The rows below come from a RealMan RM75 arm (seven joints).
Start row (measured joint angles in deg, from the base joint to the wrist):
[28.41, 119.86, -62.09, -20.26, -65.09, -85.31, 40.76]
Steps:
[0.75, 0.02, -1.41, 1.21, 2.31, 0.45, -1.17]
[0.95, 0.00, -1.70, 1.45, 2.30, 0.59, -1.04]
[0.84, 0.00, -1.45, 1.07, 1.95, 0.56, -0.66]
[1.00, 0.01, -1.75, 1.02, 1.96, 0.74, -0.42]
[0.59, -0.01, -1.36, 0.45, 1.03, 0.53, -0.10]
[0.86, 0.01, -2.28, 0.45, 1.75, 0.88, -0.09]
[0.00, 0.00, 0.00, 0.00, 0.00, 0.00, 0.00]
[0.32, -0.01, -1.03, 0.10, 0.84, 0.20, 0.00]
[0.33, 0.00, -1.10, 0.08, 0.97, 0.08, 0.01]
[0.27, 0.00, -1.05, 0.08, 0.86, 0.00, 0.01]
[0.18, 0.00, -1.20, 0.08, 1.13, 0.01, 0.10]
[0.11, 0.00, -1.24, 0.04, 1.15, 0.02, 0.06]
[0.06, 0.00, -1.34, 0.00, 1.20, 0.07, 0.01]
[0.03, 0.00, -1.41, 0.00, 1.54, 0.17, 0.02]
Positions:
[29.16, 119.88, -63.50, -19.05, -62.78, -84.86, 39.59]
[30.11, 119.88, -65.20, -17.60, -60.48, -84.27, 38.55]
[30.95, 119.88, -66.65, -16.53, -58.53, -83.71, 37.89]
[31.95, 119.89, -68.40, -15.51, -56.57, -82.97, 37.47]
[32.54, 119.88, -69.76, -15.06, -55.54, -82.44, 37.37]
[33.40, 119.89, -72.04, -14.61, -53.79, -81.56, 37.28]
[33.40, 119.89, -72.04, -14.61, -53.79, -81.56, 37.28]
[33.72, 119.88, -73.07, -14.51, -52.95, -81.36, 37.28]
[34.05, 119.88, -74.17, -14.43, -51.98, -81.28, 37.29]
[34.32, 119.88, -75.22, -14.35, -51.12, -81.28, 37.30]
[34.50, 119.88, -76.42, -14.27, -49.99, -81.27, 37.40]
[34.61, 119.88, -77.66, -14.23, -48.84, -81.25, 37.46]
[34.67, 119.88, -79.00, -14.23, -47.64, -81.18, 37.47]
[34.70, 119.88, -80.41, -14.23, -46.10, -81.01, 37.49]

